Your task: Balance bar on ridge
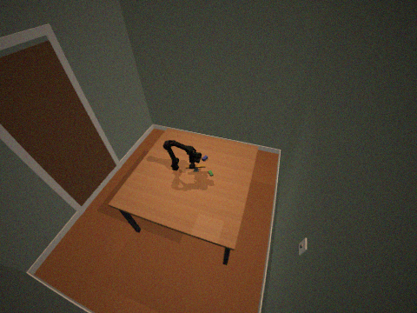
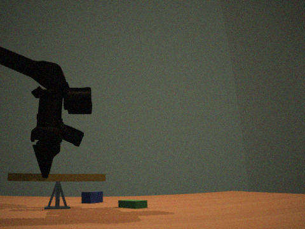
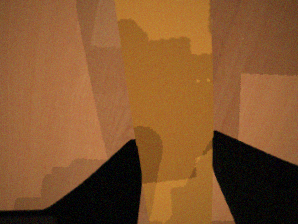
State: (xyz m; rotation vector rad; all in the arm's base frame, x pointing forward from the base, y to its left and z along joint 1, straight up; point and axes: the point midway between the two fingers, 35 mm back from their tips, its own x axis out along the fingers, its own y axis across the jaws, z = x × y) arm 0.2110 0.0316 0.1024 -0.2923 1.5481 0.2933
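The yellow bar is 30 mm ahead of my gripper tip and 10 mm to the left of it. Round my gripper tip: blue block (60 mm ahead, 200 mm to the left, 50 mm below); then green block (200 mm ahead, 20 mm to the left, 60 mm below).
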